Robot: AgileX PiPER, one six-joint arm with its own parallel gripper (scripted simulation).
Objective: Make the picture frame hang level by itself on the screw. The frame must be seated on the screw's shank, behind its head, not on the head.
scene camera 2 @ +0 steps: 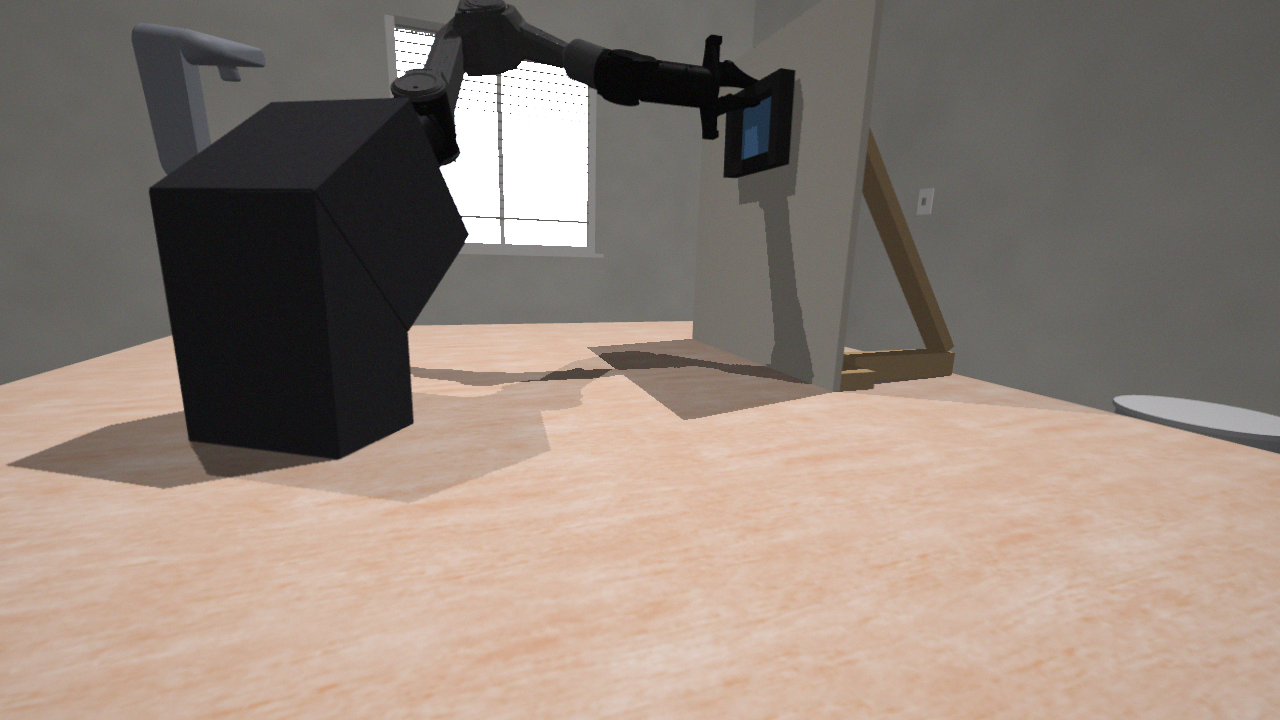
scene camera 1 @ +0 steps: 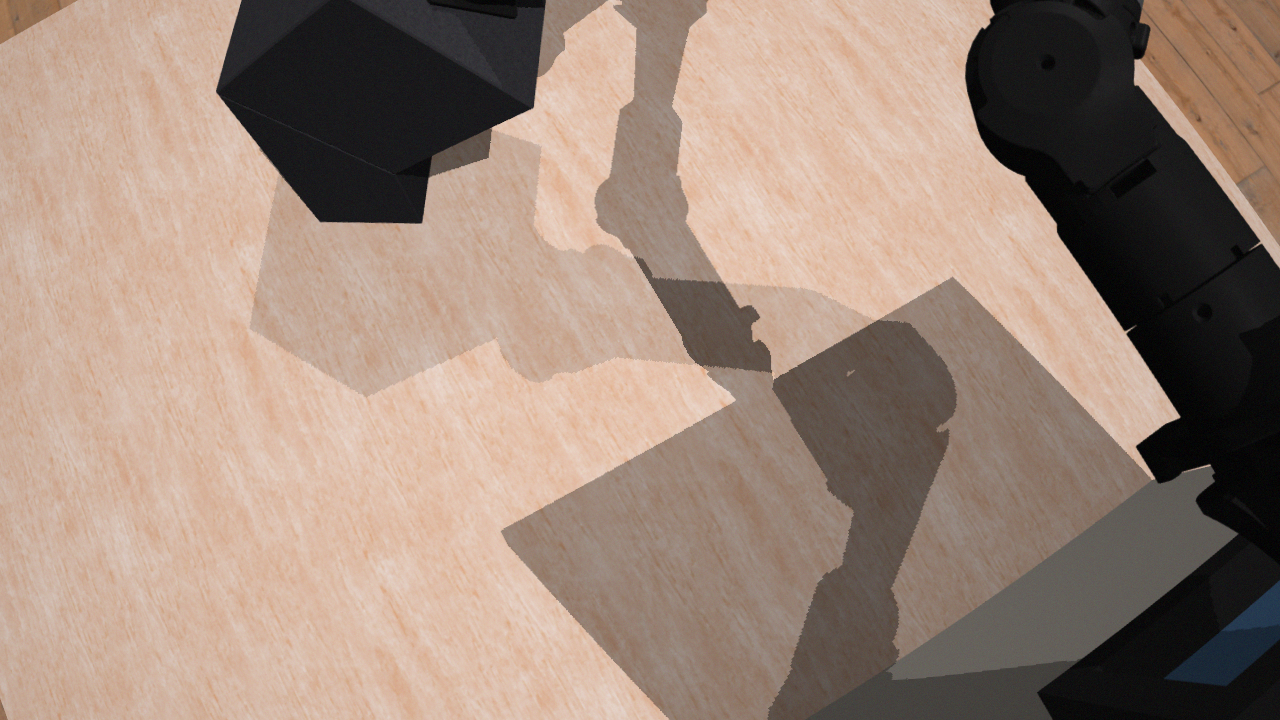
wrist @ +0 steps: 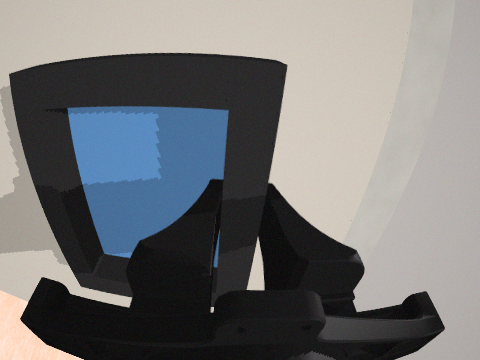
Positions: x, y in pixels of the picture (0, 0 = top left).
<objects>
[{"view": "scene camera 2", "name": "my gripper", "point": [757, 94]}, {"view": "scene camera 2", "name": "picture frame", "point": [747, 134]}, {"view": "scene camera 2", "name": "wooden brace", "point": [878, 191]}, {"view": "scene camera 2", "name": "grey wall panel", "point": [775, 255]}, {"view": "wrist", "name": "my gripper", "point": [240, 196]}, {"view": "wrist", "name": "picture frame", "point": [107, 177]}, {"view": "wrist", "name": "grey wall panel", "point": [343, 74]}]
</objects>
